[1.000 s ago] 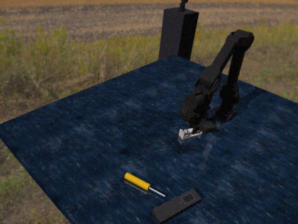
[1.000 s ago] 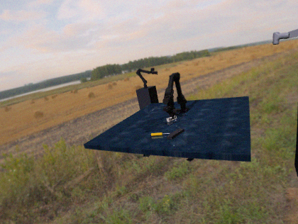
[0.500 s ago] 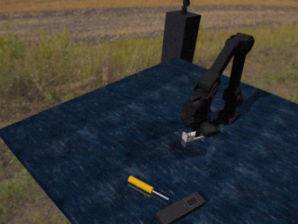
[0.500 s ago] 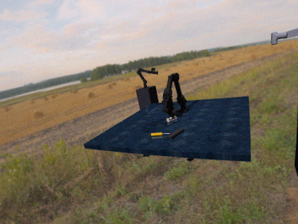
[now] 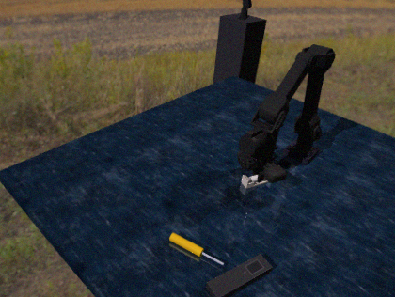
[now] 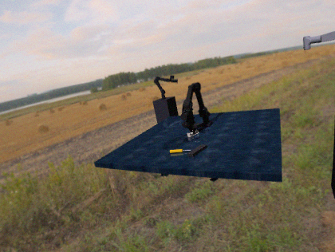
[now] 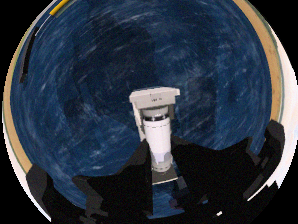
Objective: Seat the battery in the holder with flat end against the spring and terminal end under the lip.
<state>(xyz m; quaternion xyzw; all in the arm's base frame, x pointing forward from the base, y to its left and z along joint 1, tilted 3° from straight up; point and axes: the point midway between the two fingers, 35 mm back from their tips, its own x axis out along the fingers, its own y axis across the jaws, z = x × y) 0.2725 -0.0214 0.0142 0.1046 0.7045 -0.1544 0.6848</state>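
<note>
The battery lies 10 mm above my gripper tip. The rest, counted from my gripper tip: dark remote-like slab (320 mm ahead, 180 mm to the left, 10 mm above); yellow-handled screwdriver (340 mm ahead, 70 mm to the left).
</note>
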